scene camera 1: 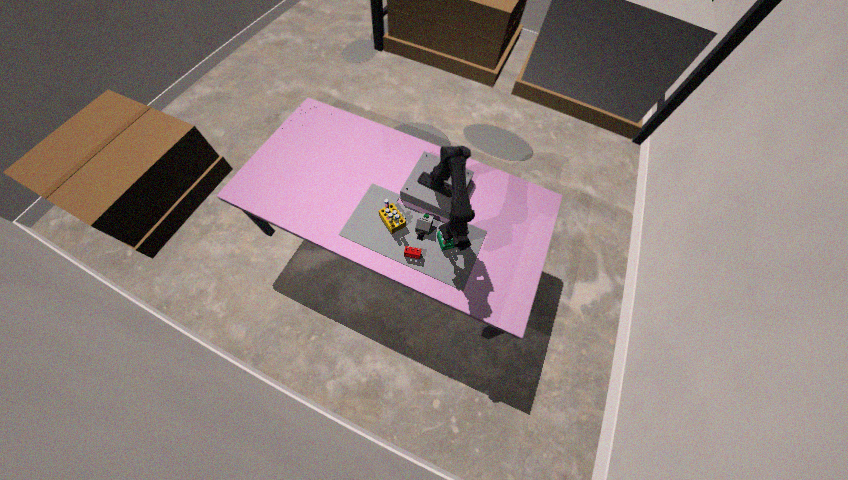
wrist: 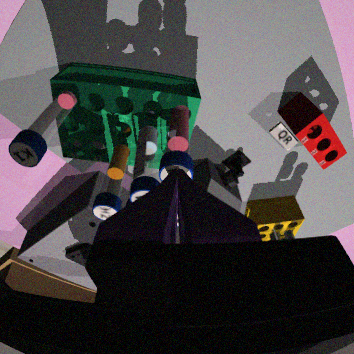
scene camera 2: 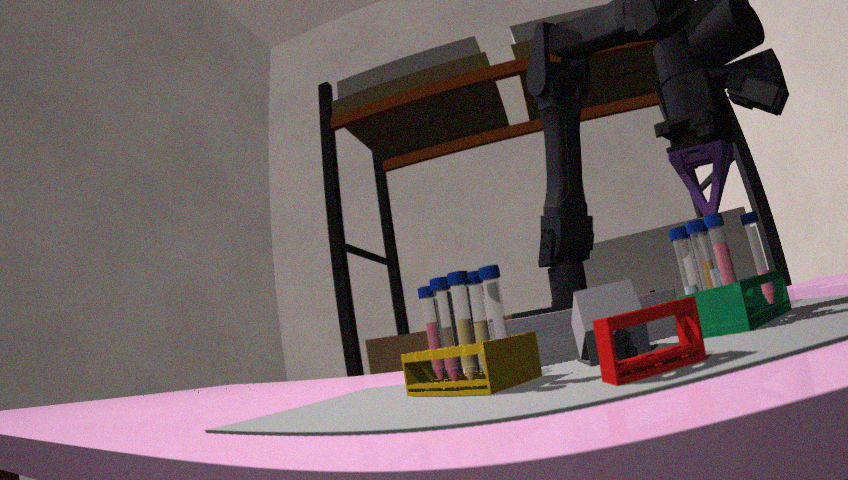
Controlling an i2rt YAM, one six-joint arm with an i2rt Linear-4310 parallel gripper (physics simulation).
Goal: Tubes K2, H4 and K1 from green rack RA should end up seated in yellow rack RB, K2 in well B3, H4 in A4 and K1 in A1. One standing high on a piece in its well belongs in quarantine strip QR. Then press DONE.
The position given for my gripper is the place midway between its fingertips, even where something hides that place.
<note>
My gripper [scene camera 2: 710, 216] grips a tube H4 [scene camera 2: 714, 223]. Also in view: a grey mat [scene camera 2: 571, 385].
The tube H4 shows as well in the wrist view [wrist: 176, 156]. My gripper also shows in the wrist view [wrist: 177, 177]. The grey mat also shows in scene camera 1 [scene camera 1: 365, 227] and in the wrist view [wrist: 246, 67].
</note>
